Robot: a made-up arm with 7 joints. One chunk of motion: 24 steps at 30 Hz.
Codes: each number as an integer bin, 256 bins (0 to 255) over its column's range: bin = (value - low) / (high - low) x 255, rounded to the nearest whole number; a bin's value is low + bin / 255 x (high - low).
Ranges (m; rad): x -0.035..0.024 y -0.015..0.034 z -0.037..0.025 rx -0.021..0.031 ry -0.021..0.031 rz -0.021..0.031
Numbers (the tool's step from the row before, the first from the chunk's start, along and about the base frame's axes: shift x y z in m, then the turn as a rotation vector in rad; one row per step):
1: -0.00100 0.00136 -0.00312 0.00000 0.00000 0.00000
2: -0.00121 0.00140 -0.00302 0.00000 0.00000 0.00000
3: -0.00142 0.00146 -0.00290 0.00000 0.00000 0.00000
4: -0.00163 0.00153 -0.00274 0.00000 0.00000 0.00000
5: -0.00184 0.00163 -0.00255 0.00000 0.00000 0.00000
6: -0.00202 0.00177 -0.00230 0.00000 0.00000 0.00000
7: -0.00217 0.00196 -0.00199 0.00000 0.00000 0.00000
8: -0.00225 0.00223 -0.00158 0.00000 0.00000 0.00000
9: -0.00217 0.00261 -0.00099 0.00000 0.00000 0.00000
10: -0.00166 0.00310 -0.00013 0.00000 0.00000 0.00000
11: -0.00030 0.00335 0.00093 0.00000 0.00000 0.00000
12: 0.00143 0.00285 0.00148 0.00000 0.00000 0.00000
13: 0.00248 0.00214 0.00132 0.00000 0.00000 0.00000
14: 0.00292 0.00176 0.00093 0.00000 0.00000 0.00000
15: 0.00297 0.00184 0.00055 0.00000 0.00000 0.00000
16: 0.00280 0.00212 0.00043 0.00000 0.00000 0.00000
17: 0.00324 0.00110 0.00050 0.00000 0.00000 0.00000
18: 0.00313 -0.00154 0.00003 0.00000 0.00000 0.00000
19: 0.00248 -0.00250 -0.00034 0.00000 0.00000 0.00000
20: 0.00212 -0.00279 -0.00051 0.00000 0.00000 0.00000
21: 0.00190 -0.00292 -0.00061 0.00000 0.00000 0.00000
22: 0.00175 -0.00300 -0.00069 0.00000 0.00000 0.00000
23: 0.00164 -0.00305 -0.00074 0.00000 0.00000 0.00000
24: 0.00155 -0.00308 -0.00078 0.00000 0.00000 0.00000
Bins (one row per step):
1: 147 85 139 103 103 103
2: 146 85 140 103 103 103
3: 145 86 140 103 103 103
4: 144 86 141 103 103 103
5: 143 87 142 103 103 103
6: 143 87 143 103 103 103
7: 142 88 144 103 103 103
8: 142 90 146 103 103 103
9: 142 92 148 103 103 103
10: 144 94 152 103 103 103
11: 150 95 156 103 103 103
12: 157 93 158 103 103 103
13: 162 89 158 103 103 103
14: 164 87 156 103 103 103
15: 164 88 154 103 103 103
16: 163 89 154 103 103 103
17: 165 84 154 103 103 103
18: 165 70 152 103 103 103
19: 162 65 151 103 103 103
20: 160 64 150 103 103 103
21: 159 63 150 103 103 103
22: 159 62 149 103 103 103
23: 158 62 149 103 103 103
24: 158 62 149 103 103 103

